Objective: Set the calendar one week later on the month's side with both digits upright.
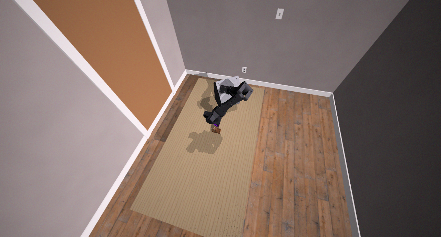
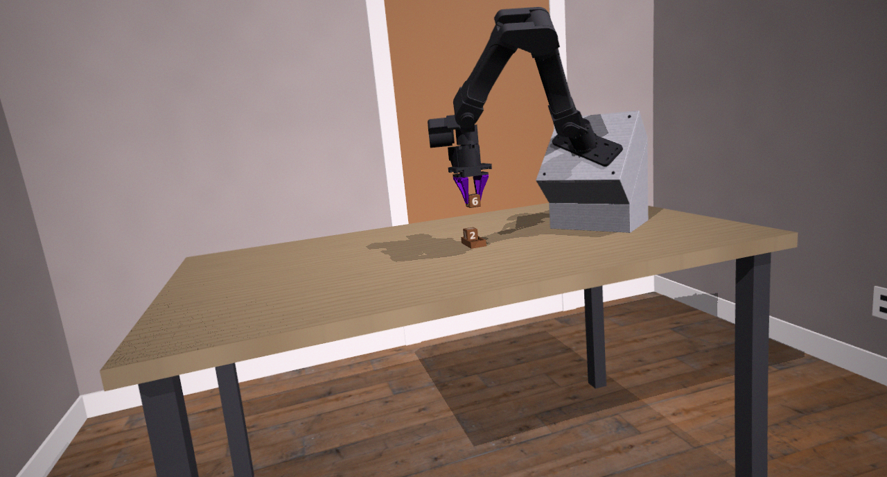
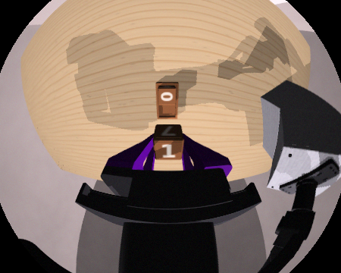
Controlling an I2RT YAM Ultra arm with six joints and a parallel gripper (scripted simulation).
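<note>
The brown tray is 1 cm to the right of my hand and 12 cm below it.
</note>
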